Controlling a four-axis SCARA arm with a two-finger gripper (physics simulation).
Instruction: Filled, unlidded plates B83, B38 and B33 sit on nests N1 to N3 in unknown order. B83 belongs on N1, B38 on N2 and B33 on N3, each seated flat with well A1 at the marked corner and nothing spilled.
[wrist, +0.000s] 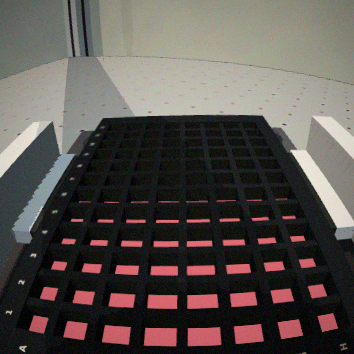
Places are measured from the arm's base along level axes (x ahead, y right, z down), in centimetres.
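Where they show: gripper, between the fingertips: (181, 138).
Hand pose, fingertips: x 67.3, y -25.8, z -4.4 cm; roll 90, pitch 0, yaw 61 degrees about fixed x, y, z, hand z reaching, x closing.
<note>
Each offset is from my fingertips to the top centre of the thing. "pt": to the spot under its first point. Level surfaces: height alone.
A black well plate @(dx -2.0, dy +1.1, dz +0.5 cm) (192, 230) with pink liquid fills the lower middle of the wrist view. Its row letter A and column number 1 are at the near left corner, and H is at the near right. Pink shows in the nearer wells; the far wells look dark inside. My gripper (181, 138) is shut on this plate, with one pale finger pad against each long side. The plate looks level across the view. Its name label does not show. Parts of a dark grey nest @(pt dx +0.8, dy -6.9, dz +1.9 cm) (80, 142) show beyond its sides; whether the plate touches the nest is hidden.
A light perforated table @(dz +3.1 cm) (210, 87) extends behind the plate, with a shadow band at the left. A pale wall (225, 30) stands at the back, and a dark-striped vertical post @(pt dx +33.3, dy -42.7, dz -3.1 cm) (77, 27) stands at the back left.
</note>
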